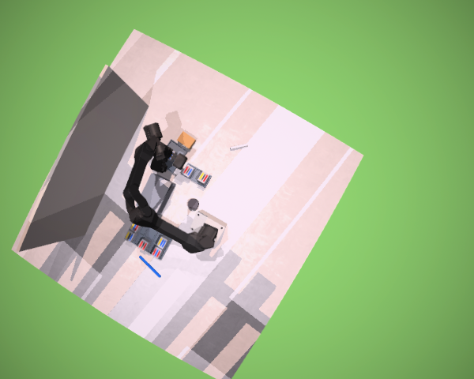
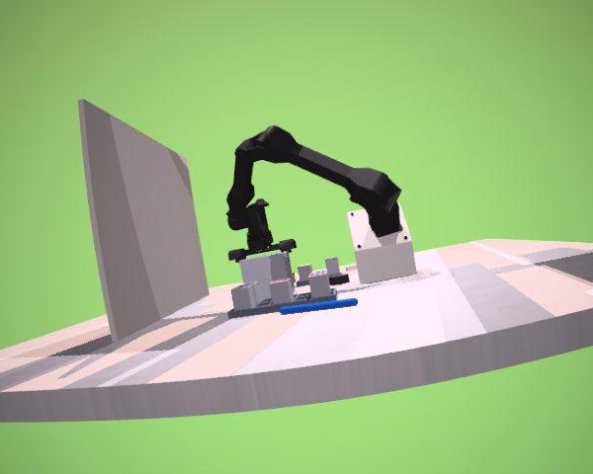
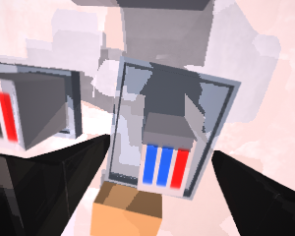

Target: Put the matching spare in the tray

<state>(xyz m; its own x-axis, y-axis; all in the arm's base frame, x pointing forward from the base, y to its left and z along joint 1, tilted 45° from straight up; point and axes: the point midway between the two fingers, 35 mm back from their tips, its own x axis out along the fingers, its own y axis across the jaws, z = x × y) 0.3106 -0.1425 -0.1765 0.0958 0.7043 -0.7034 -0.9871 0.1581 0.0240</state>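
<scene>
My gripper tip is 10 mm below the grey spare block. Round my gripper tip: grey-rimmed tray (20 mm below); grey mounted unit (190 mm to the left, 20 mm above, 10 mm behind); orange block (100 mm to the right, 40 mm behind, 10 mm below).
</scene>
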